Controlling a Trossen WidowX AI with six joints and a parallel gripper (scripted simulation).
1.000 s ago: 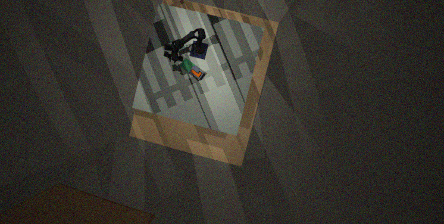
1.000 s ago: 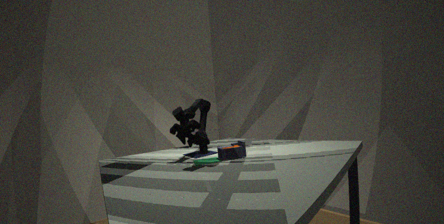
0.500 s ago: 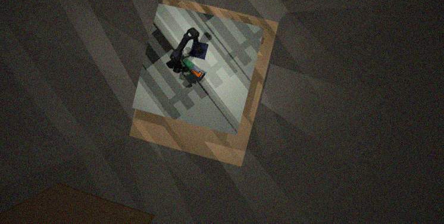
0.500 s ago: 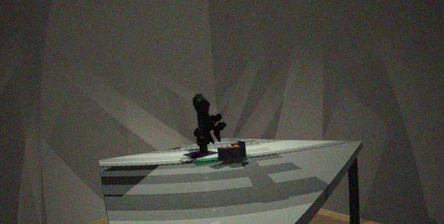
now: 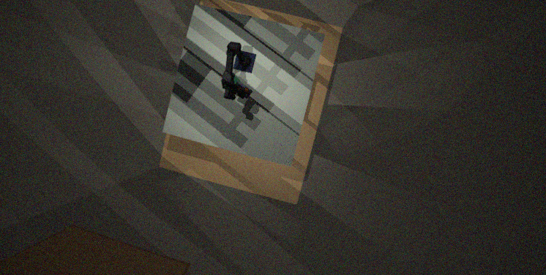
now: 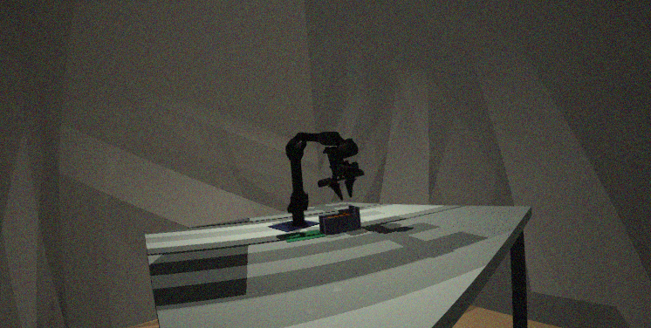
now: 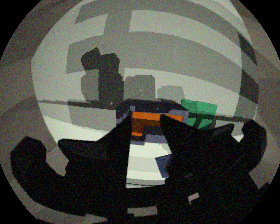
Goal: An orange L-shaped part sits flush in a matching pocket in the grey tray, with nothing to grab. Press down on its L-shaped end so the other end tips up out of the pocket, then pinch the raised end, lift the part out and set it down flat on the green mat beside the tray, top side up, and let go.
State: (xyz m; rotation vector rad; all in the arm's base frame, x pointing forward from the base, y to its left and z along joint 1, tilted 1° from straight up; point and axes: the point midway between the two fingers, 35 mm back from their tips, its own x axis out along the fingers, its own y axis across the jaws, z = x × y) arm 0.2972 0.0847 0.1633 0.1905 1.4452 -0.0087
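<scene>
Now: gripper tip 8 cm above the orange L-shaped part and 5 cm past it. The rest, counted from my gripper tip: green mat: 16 cm to the right, 15 cm below, 9 cm behind.
</scene>
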